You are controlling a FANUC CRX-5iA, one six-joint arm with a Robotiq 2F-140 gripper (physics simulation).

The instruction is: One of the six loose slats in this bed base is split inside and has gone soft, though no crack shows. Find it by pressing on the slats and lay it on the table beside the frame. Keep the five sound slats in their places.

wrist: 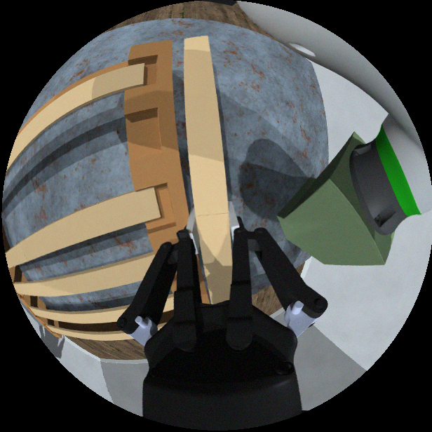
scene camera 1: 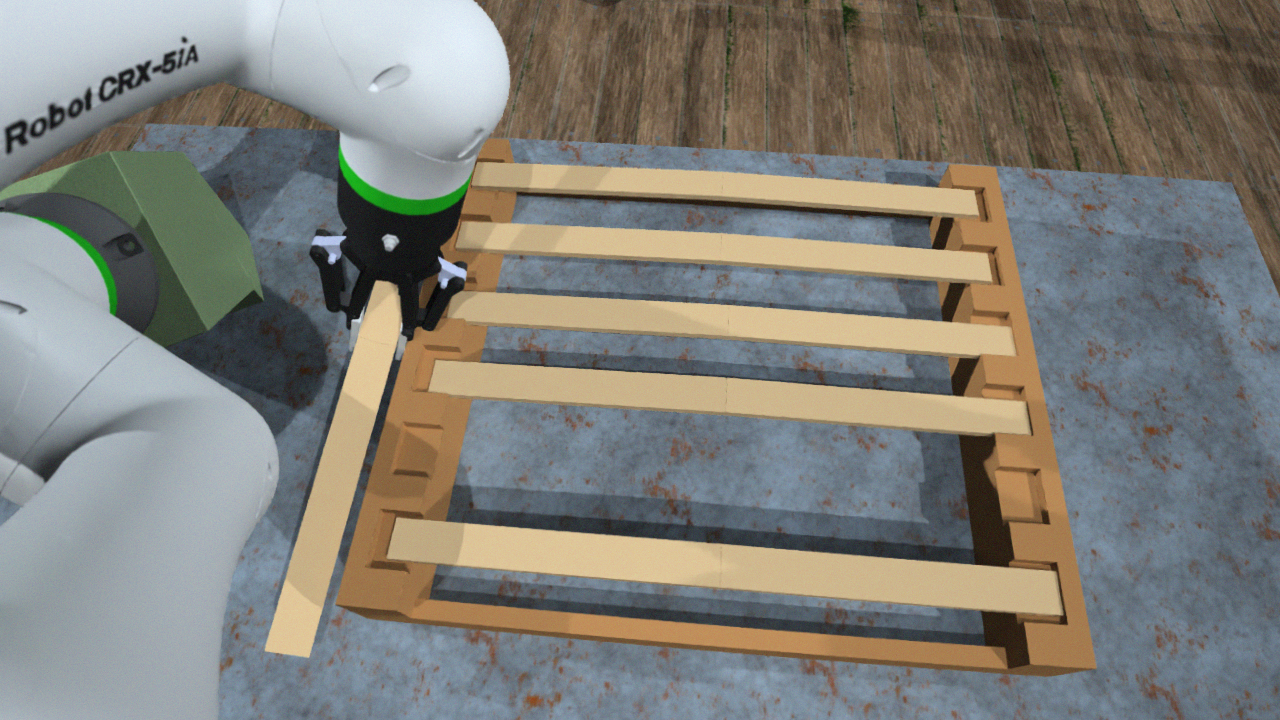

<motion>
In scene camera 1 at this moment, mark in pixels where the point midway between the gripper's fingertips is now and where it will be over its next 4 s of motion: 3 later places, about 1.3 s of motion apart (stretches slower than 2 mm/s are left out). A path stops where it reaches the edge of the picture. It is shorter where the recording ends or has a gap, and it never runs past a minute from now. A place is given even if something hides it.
The gripper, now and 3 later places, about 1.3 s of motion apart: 378,344; 354,341; 362,359; 352,347
</motion>
